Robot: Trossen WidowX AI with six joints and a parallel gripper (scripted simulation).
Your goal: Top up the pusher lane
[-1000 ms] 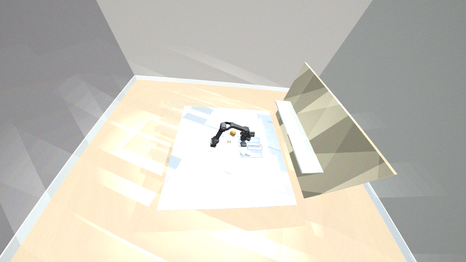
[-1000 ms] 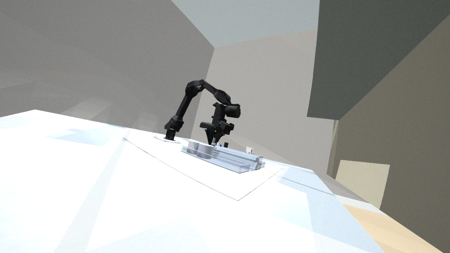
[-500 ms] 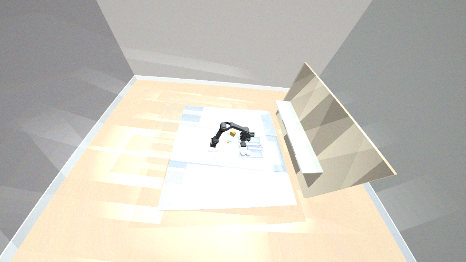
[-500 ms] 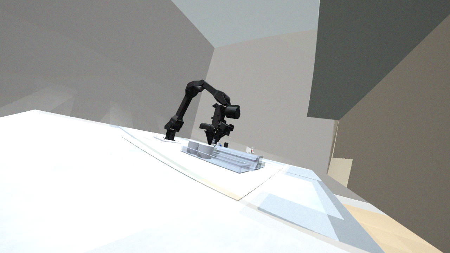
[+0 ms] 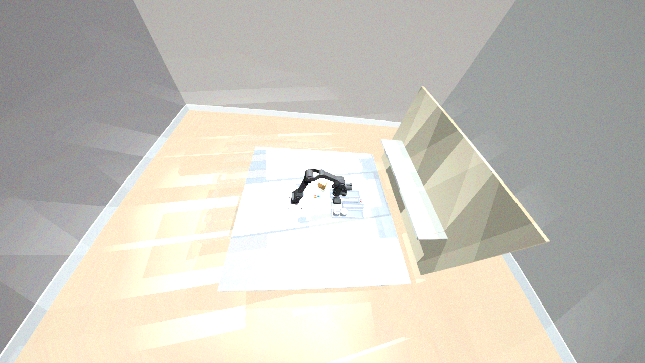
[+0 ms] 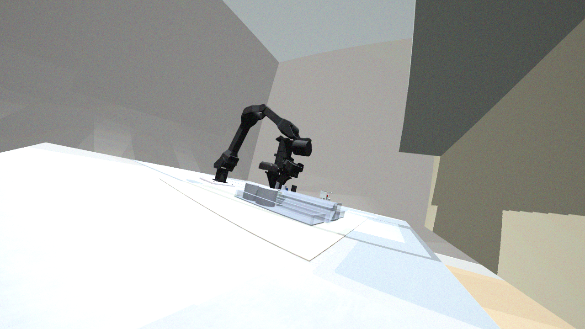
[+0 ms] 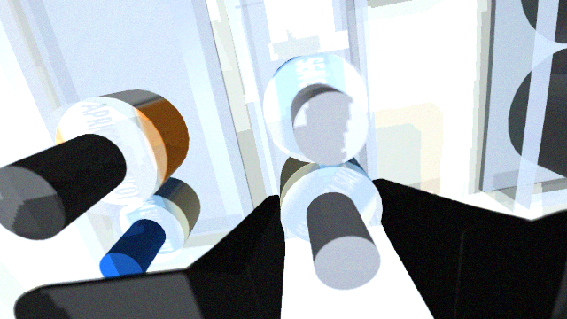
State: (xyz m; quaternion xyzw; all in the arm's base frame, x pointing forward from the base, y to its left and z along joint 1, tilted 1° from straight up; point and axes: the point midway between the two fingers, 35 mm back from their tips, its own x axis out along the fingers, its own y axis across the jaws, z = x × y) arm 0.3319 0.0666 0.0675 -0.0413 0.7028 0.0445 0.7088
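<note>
Right now my gripper tip is 140 mm short of the clear rack, 10 mm to the left of it and 20 mm above it. The rest, counted from my gripper tip: brown box (120 mm behind, 130 mm to the left); then white shelf (500 mm ahead, 60 mm to the left, 330 mm above).
</note>
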